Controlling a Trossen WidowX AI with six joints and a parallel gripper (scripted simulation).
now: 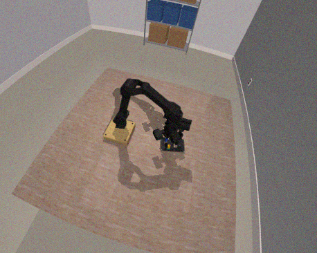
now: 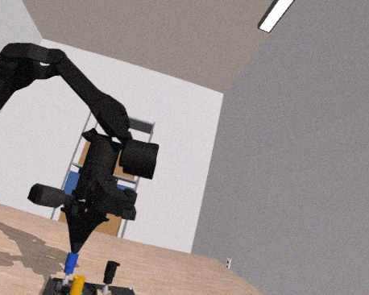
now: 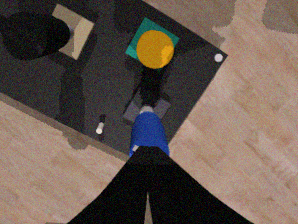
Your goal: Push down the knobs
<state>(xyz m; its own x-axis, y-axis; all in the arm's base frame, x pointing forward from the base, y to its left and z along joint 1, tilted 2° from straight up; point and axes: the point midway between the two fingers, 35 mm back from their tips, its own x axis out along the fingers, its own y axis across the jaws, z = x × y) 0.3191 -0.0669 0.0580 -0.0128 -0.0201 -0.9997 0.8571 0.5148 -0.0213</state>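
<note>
Right now my gripper tip is 10 mm above the blue knob. Also, from my gripper tip: black knob: 70 mm ahead, 20 mm to the right, 10 mm below.
</note>
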